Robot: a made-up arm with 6 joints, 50 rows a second.
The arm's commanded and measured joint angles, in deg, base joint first. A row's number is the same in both.
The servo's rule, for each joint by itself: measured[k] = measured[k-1] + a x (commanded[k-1-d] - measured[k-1]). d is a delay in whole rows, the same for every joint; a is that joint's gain. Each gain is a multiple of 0.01, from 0.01 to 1. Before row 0 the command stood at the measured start. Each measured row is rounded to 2 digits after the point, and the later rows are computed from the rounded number. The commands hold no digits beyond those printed.
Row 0, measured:
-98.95, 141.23, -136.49, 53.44, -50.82, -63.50
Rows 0 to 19, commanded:
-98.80, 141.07, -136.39, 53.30, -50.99, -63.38
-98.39, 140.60, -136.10, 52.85, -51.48, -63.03
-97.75, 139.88, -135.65, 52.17, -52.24, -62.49
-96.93, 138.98, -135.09, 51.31, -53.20, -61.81
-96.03, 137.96, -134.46, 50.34, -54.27, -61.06
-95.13, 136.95, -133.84, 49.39, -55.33, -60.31
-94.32, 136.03, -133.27, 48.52, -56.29, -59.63
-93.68, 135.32, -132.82, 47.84, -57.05, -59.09
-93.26, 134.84, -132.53, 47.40, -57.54, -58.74
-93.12, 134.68, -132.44, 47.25, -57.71, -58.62
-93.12, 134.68, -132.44, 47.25, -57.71, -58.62
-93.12, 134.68, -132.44, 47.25, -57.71, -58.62
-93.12, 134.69, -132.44, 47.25, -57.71, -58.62
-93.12, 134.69, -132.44, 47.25, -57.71, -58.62
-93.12, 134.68, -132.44, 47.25, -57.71, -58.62
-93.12, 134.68, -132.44, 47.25, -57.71, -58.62
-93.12, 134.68, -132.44, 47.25, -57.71, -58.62
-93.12, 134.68, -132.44, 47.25, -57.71, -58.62
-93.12, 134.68, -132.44, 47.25, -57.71, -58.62
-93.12, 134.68, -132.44, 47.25, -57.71, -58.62
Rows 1 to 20, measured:
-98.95, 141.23, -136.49, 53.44, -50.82, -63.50
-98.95, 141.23, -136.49, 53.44, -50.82, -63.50
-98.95, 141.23, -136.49, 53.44, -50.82, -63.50
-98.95, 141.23, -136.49, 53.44, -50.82, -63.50
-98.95, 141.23, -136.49, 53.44, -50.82, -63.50
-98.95, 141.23, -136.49, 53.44, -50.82, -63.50
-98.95, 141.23, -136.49, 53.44, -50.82, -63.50
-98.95, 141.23, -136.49, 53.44, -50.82, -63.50
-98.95, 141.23, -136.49, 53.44, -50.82, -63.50
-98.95, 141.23, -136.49, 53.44, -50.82, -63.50
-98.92, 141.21, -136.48, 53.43, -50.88, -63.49
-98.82, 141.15, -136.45, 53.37, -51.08, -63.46
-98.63, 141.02, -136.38, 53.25, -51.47, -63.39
-98.32, 140.82, -136.26, 53.06, -52.06, -63.28
-97.91, 140.53, -136.10, 52.79, -52.81, -63.12
-97.41, 140.17, -135.90, 52.45, -53.67, -62.92
-96.85, 139.76, -135.66, 52.06, -54.56, -62.69
-96.28, 139.32, -135.40, 51.64, -55.41, -62.44
-95.74, 138.87, -135.14, 51.22, -56.13, -62.18
-95.27, 138.45, -134.90, 50.82, -56.67, -61.93
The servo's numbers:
d 10
a 0.18 0.10 0.09 0.10 0.34 0.07

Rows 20 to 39, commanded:
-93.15, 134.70, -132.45, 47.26, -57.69, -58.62
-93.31, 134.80, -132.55, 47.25, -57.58, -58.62
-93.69, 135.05, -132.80, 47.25, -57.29, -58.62
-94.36, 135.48, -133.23, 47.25, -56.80, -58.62
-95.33, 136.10, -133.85, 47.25, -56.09, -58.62
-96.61, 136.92, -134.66, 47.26, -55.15, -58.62
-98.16, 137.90, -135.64, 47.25, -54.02, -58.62
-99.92, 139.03, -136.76, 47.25, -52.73, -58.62
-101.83, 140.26, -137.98, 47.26, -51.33, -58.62
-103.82, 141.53, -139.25, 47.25, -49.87, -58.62
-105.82, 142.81, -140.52, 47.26, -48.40, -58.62
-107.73, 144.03, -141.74, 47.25, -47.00, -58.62
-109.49, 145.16, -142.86, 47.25, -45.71, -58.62
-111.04, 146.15, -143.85, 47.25, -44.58, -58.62
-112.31, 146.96, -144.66, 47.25, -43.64, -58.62
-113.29, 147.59, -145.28, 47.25, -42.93, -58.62
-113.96, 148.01, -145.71, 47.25, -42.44, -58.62
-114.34, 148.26, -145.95, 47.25, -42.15, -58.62
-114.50, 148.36, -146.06, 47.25, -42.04, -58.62
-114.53, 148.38, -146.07, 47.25, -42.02, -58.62
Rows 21 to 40, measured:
-94.88, 138.07, -134.68, 50.46, -57.02, -61.70
-94.56, 137.73, -134.48, 50.14, -57.25, -61.48
-94.30, 137.43, -134.30, 49.85, -57.41, -61.28
-94.09, 137.16, -134.13, 49.59, -57.51, -61.09
-93.92, 136.91, -133.98, 49.36, -57.58, -60.92
-93.78, 136.69, -133.84, 49.15, -57.62, -60.76
-93.66, 136.49, -133.71, 48.96, -57.65, -60.61
-93.56, 136.31, -133.60, 48.79, -57.67, -60.47
-93.48, 136.15, -133.50, 48.64, -57.68, -60.34
-93.42, 136.00, -133.40, 48.50, -57.69, -60.22
-93.37, 135.87, -133.31, 48.38, -57.69, -60.11
-93.36, 135.76, -133.24, 48.27, -57.65, -60.01
-93.42, 135.69, -133.20, 48.17, -57.53, -59.91
-93.59, 135.67, -133.20, 48.08, -57.28, -59.82
-93.90, 135.71, -133.26, 48.00, -56.88, -59.74
-94.39, 135.83, -133.39, 47.93, -56.29, -59.66
-95.07, 136.04, -133.59, 47.86, -55.52, -59.59
-95.94, 136.34, -133.88, 47.80, -54.57, -59.52
-97.00, 136.73, -134.25, 47.75, -53.47, -59.46
-98.23, 137.21, -134.70, 47.70, -52.25, -59.40

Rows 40 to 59, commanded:
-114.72, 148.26, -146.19, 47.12, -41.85, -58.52
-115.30, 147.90, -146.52, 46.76, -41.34, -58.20
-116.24, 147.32, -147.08, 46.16, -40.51, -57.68
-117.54, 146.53, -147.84, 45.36, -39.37, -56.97
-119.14, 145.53, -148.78, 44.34, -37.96, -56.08
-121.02, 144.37, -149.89, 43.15, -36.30, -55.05
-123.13, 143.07, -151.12, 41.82, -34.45, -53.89
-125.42, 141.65, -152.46, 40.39, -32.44, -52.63
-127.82, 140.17, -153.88, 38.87, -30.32, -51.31
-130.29, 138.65, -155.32, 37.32, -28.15, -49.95
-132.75, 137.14, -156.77, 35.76, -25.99, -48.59
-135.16, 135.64, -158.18, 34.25, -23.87, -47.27
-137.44, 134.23, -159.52, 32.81, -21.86, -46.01
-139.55, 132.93, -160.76, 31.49, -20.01, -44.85
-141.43, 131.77, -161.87, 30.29, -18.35, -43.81
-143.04, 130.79, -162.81, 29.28, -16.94, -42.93
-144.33, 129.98, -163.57, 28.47, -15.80, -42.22
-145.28, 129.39, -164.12, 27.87, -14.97, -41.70
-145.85, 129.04, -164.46, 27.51, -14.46, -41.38
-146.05, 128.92, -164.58, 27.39, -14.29, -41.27
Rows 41 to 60, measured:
-99.60, 137.77, -135.22, 47.66, -50.94, -59.35
-101.06, 138.40, -135.81, 47.62, -49.60, -59.30
-102.58, 139.08, -136.44, 47.58, -48.28, -59.25
-104.10, 139.79, -137.11, 47.55, -47.02, -59.21
-105.58, 140.51, -137.79, 47.52, -45.87, -59.17
-106.97, 141.22, -138.46, 47.49, -44.87, -59.13
-108.23, 141.90, -139.11, 47.47, -44.04, -59.09
-109.33, 142.54, -139.73, 47.45, -43.40, -59.06
-110.26, 143.12, -140.30, 47.43, -42.94, -59.03
-111.03, 143.65, -140.82, 47.41, -42.63, -59.00
-111.69, 144.11, -141.30, 47.38, -42.36, -58.97
-112.34, 144.49, -141.77, 47.32, -42.01, -58.92
-113.04, 144.77, -142.25, 47.20, -41.50, -58.83
-113.85, 144.95, -142.75, 47.02, -40.78, -58.70
-114.80, 145.01, -143.29, 46.75, -39.82, -58.52
-115.92, 144.95, -143.88, 46.39, -38.62, -58.28
-117.22, 144.76, -144.53, 45.93, -37.20, -57.97
-118.70, 144.45, -145.24, 45.38, -35.58, -57.60
-120.34, 144.02, -146.02, 44.73, -33.79, -57.16
-122.13, 143.48, -146.86, 43.99, -31.87, -56.66

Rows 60 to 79, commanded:
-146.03, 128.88, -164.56, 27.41, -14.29, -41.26
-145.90, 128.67, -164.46, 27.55, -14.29, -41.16
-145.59, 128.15, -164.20, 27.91, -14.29, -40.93
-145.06, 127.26, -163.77, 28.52, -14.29, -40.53
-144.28, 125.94, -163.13, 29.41, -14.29, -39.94
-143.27, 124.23, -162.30, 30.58, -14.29, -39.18
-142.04, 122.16, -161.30, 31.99, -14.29, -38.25
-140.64, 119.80, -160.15, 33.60, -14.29, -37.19
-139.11, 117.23, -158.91, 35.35, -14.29, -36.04
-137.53, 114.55, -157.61, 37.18, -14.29, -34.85
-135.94, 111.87, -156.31, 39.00, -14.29, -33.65
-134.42, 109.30, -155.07, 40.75, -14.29, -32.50
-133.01, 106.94, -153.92, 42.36, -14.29, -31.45
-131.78, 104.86, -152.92, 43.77, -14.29, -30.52
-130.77, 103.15, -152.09, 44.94, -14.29, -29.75
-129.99, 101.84, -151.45, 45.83, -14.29, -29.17
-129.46, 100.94, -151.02, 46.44, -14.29, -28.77
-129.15, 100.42, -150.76, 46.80, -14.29, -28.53
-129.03, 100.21, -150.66, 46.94, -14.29, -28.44
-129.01, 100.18, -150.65, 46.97, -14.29, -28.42
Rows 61 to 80, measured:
-124.04, 142.85, -147.75, 43.17, -29.87, -56.10
-126.04, 142.13, -148.69, 42.28, -27.83, -55.48
-128.09, 141.34, -149.66, 41.33, -25.80, -54.82
-130.15, 140.50, -150.66, 40.35, -23.83, -54.12
-132.18, 139.63, -151.67, 39.34, -21.97, -53.40
-134.13, 138.75, -152.67, 38.33, -20.26, -52.67
-135.97, 137.87, -153.65, 37.34, -18.74, -51.94
-137.65, 137.02, -154.59, 36.39, -17.46, -51.22
-139.13, 136.22, -155.48, 35.50, -16.44, -50.53
-140.38, 135.49, -156.30, 34.69, -15.71, -49.88
-141.40, 134.83, -157.04, 33.96, -15.23, -49.28
-142.21, 134.21, -157.71, 33.32, -14.91, -48.71
-142.82, 133.60, -158.29, 32.78, -14.70, -48.17
-143.22, 132.97, -158.78, 32.35, -14.56, -47.64
-143.41, 132.27, -159.17, 32.06, -14.47, -47.10
-143.38, 131.47, -159.45, 31.91, -14.41, -46.55
-143.14, 130.54, -159.62, 31.92, -14.37, -45.97
-142.69, 129.47, -159.67, 32.09, -14.34, -45.36
-142.05, 128.25, -159.60, 32.42, -14.32, -44.71
-141.24, 126.88, -159.42, 32.90, -14.31, -44.02

